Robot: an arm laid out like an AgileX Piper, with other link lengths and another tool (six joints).
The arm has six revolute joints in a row. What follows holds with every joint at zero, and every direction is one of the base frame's.
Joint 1 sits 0.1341 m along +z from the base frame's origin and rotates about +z.
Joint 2 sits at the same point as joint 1 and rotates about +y.
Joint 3 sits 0.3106 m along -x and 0.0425 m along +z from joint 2 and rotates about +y.
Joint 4 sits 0.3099 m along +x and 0.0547 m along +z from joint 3 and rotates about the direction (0.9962, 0, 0.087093).
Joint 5 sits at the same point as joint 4 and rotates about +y.
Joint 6 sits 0.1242 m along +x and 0.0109 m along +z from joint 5 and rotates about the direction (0.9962, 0, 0.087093).
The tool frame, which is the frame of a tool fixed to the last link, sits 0.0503 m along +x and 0.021 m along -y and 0.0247 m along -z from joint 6; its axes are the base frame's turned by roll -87.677, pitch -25.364 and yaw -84.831 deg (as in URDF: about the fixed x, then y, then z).
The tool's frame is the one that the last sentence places.
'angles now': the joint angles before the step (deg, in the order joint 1, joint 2, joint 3, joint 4, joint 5, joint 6). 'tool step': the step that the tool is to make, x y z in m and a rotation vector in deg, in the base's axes. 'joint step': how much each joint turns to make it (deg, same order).
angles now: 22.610 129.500 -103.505 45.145 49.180 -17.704
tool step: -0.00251 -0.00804 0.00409 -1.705 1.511 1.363
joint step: -0.522 0.001 -1.329 -2.663 3.417 1.691
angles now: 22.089 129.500 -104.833 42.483 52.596 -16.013
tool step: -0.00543 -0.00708 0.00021 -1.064 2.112 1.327
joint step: -0.514 -0.001 -0.356 -1.216 3.133 0.701
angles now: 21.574 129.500 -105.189 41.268 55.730 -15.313
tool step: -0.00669 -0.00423 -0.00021 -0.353 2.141 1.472
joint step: -0.360 0.004 -0.023 -0.176 2.848 -0.005
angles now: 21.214 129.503 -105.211 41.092 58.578 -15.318
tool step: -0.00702 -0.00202 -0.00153 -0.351 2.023 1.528
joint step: -0.096 0.162 0.000 -0.134 2.490 -0.048
